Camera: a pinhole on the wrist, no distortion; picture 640 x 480 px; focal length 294.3 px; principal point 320.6 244.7 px. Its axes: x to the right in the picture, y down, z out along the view. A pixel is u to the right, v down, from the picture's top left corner.
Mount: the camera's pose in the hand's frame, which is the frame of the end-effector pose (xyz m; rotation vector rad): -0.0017 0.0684 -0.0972 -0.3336 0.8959 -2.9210
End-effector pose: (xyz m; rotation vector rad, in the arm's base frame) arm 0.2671 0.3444 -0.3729 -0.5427 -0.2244 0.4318
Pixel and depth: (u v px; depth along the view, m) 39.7 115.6 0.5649
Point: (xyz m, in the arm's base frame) 0.7068 0.8438 0.0007
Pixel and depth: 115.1 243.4 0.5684
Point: 0.6943 0.5611 0.0186
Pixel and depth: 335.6 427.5 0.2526
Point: 0.3663 0.2185 -0.2423
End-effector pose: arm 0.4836 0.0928 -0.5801 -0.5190 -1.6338 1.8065
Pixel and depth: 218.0 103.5 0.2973
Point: 0.2211 0.0578 -0.5654
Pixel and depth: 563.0 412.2 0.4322
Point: 0.6239 -0.2003 -0.1761
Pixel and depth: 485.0 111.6 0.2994
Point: 0.3860 -0.1567 -0.5505
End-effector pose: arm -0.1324 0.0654 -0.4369 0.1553 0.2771 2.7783
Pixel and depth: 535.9 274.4 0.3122
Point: 0.0877 0.1881 -0.3062
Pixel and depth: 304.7 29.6 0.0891
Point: -0.1767 0.0067 -0.4096
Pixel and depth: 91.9 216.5 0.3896
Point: -0.4390 0.2978 -0.2474
